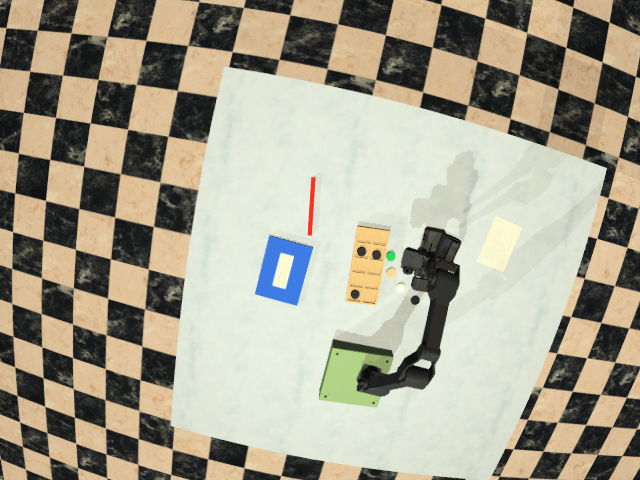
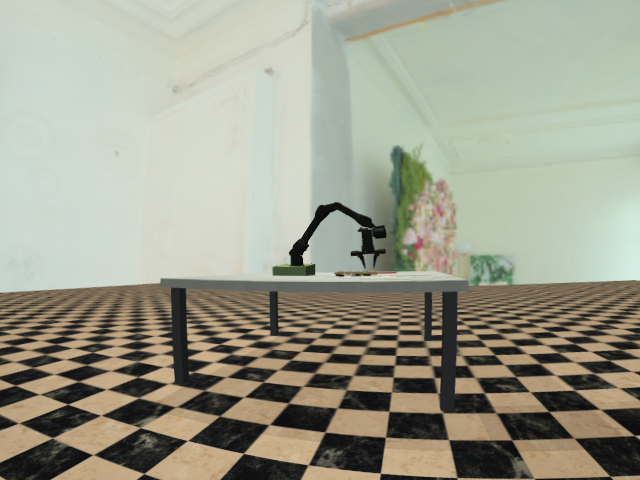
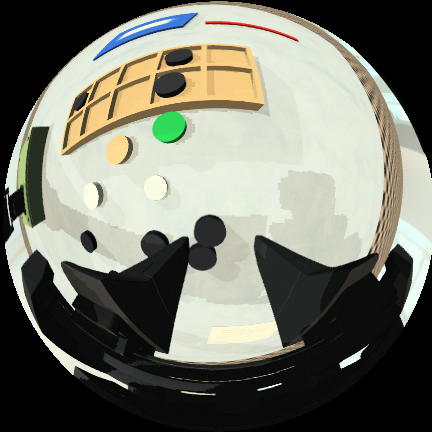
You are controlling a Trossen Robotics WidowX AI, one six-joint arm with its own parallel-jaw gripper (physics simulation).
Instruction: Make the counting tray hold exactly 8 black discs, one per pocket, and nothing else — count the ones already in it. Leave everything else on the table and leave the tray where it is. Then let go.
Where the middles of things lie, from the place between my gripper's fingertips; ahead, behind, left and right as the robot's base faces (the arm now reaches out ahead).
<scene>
Right now the tan counting tray (image 1: 365, 275) is 13 cm to the left of my hand, 11 cm behind it and 3 cm below it. Round my hand: green disc (image 3: 170, 126) (8 cm to the left, 6 cm behind, 3 cm below).
</scene>
